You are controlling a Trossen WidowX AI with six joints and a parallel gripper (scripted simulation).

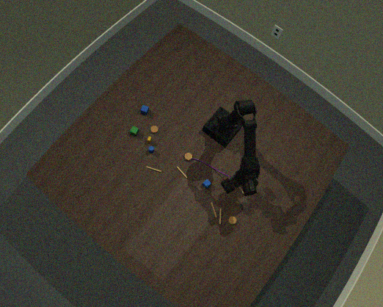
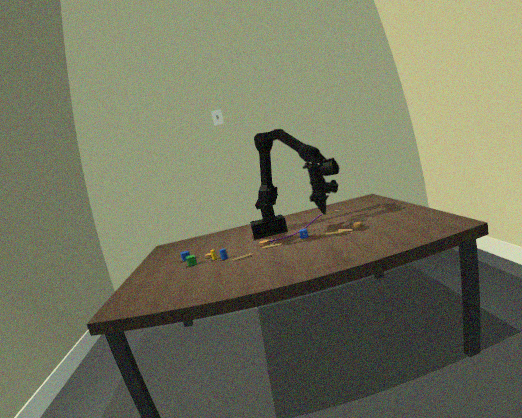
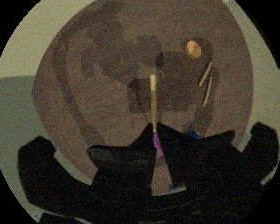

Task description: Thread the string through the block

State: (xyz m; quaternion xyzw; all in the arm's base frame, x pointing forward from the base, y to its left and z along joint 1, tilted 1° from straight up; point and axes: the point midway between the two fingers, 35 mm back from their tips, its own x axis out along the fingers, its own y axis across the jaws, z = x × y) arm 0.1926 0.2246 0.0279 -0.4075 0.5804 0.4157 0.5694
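The round wooden button is 27 cm to the right of my gripper tip, 5 cm below it and 3 cm ahead of it. Also, from my gripper tip: green cube: 57 cm to the right, 11 cm ahead, 4 cm below; then yellow block: 48 cm to the right, 10 cm ahead, 4 cm below; then thin stick: 1 cm to the left.
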